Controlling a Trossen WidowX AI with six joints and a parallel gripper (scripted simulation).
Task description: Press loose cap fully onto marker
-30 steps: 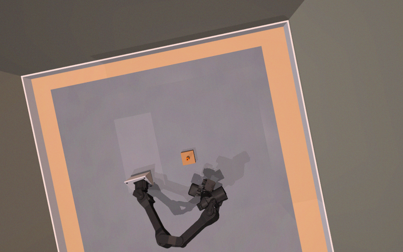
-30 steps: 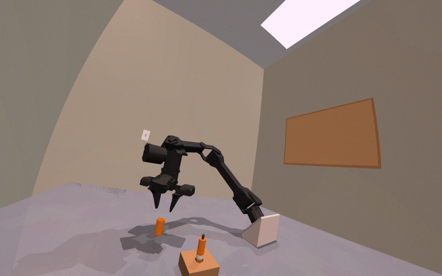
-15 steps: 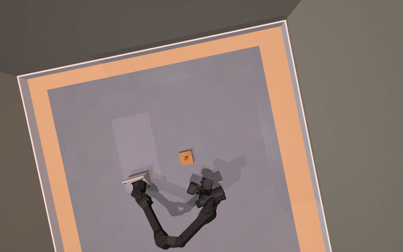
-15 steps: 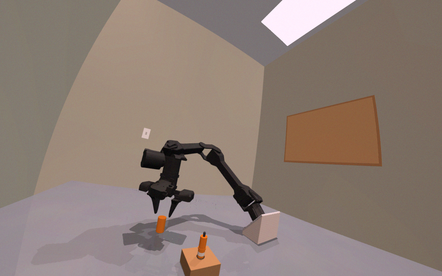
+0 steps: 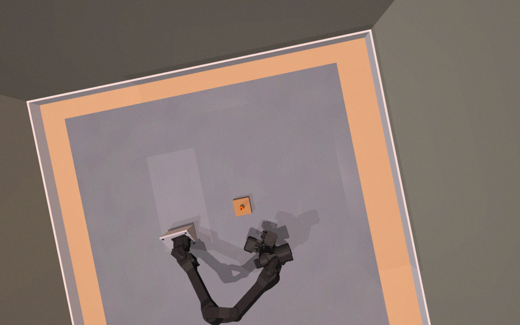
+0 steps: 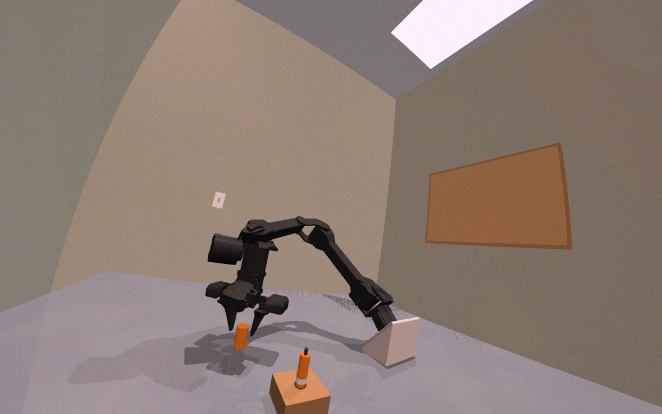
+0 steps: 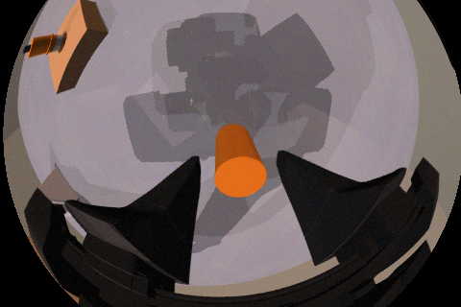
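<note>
The orange cap is 10 mm below my gripper tip.
</note>
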